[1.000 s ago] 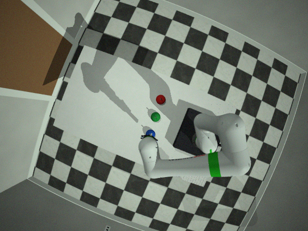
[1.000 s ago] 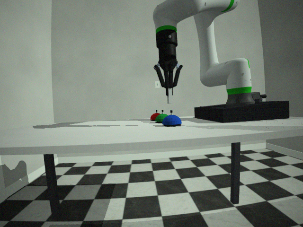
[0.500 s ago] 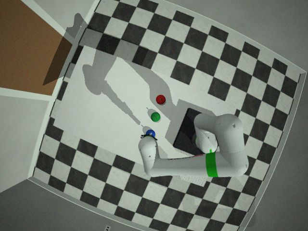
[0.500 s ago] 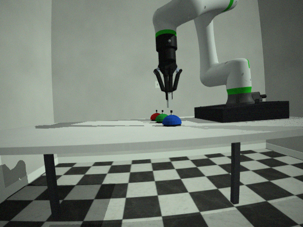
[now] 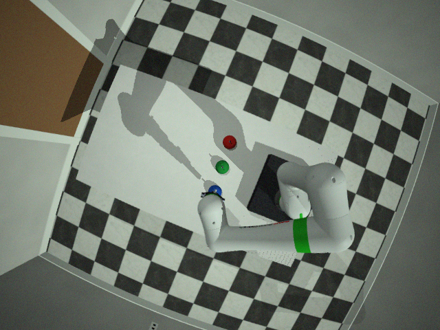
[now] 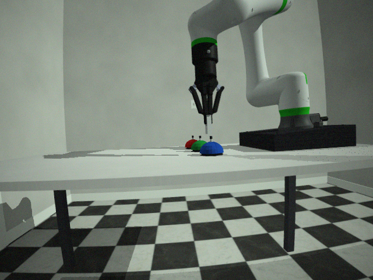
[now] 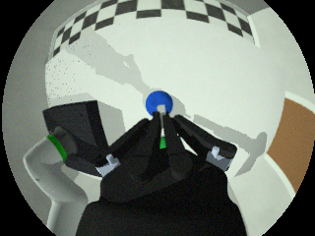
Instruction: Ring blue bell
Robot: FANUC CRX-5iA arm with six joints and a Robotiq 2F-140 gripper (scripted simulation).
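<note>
Now: hand 70 mm above the blue bell and 10 mm past it. The rest, counted from my hand: red bell 320 mm to the right, 70 mm below, 10 mm ahead; then green bell 160 mm to the right, 70 mm below.
</note>
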